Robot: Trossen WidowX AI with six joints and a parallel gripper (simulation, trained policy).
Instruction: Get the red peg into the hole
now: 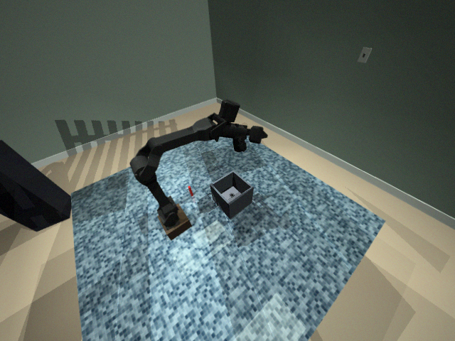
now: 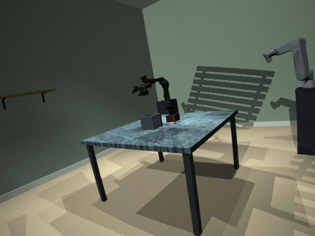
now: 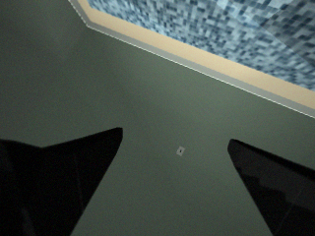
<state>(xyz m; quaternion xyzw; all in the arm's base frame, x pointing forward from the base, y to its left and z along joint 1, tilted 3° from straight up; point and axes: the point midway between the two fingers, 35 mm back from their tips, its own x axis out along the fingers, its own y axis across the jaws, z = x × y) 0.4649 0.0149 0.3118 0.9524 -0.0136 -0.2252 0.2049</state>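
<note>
Right now the red peg is 34 cm below my gripper tip, 34 cm behind it and 15 cm to the left of it. Round my gripper tip: light grey plate (33 cm below, 16 cm behind, 1 cm to the right).
</note>
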